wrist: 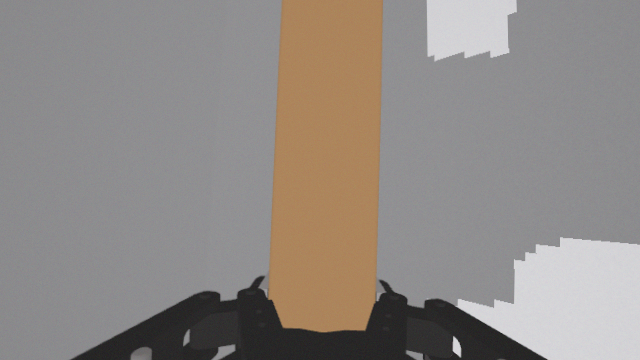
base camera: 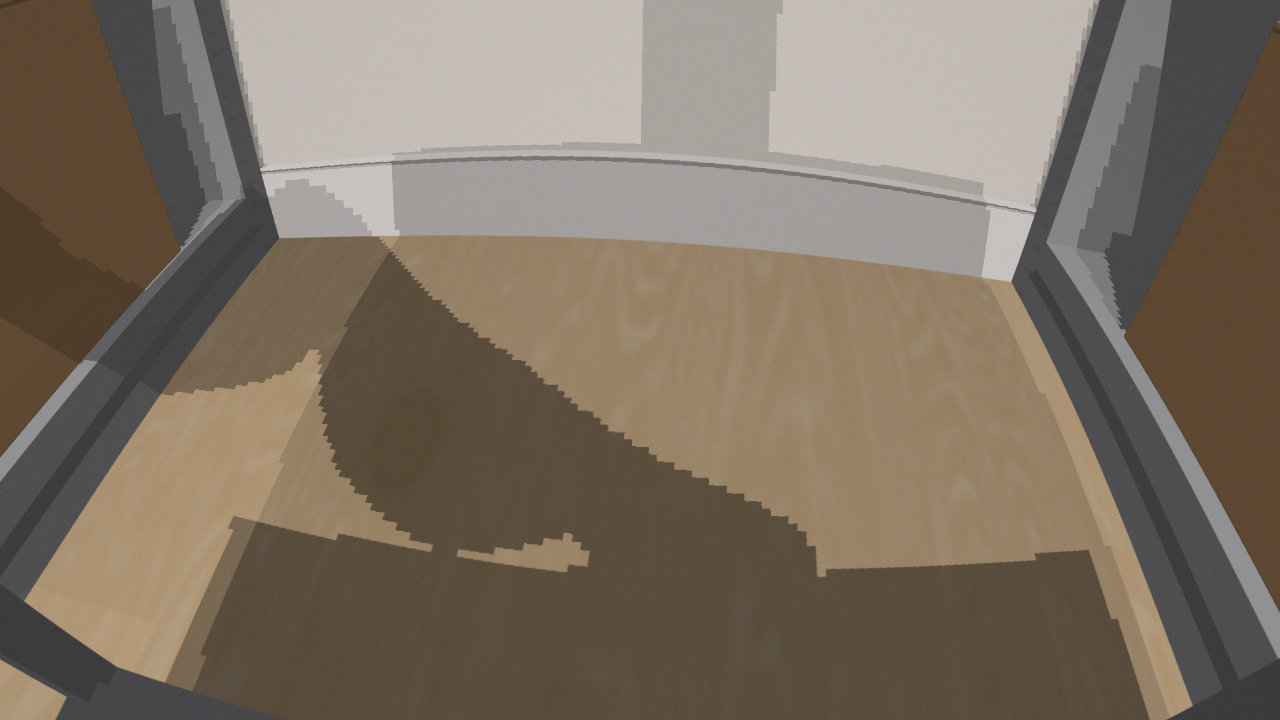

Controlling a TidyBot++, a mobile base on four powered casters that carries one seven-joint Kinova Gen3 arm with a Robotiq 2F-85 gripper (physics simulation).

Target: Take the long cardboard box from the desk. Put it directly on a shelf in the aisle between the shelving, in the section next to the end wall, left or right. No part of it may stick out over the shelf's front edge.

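Places are measured from the arm's base along level axes (x ahead, y left, z up), in millimetres.
Pixels of known places: gripper, fingertip midpoint: (wrist: 321, 285).
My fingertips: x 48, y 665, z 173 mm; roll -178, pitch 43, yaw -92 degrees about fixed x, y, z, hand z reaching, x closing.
Behind a point stands the place of what it marks.
The long cardboard box (wrist: 327, 150) {x 124, y 631, z 207 mm} is an orange-brown bar running from the fingers up past the top edge of the wrist view. My gripper (wrist: 321, 285) {x 48, y 665, z 173 mm} is shut on its near end, one finger on each long side. Its far end is out of view. Behind it is a plain grey surface with pale lit patches; I cannot tell which surface this is. In the base view, dark grey shelving stands on the left (base camera: 236, 116) {x 650, y 436, z -233 mm} and right (base camera: 1075, 116) {x 622, y -379, z -192 mm} of the aisle. The end wall (base camera: 447, 71) {x 672, y 199, z -221 mm} is straight ahead. The box and gripper do not show there.
Low dark rails run along both sides of the wooden floor (base camera: 895, 402) {x 452, y -185, z -397 mm}. Large brown surfaces show behind the shelving frames at the left (base camera: 71, 107) {x 474, y 462, z -144 mm} and right (base camera: 1226, 268) {x 399, y -391, z -207 mm}. A white baseboard (base camera: 671, 201) {x 651, y -8, z -351 mm} runs along the end wall. Dark shadows fall across the floor.
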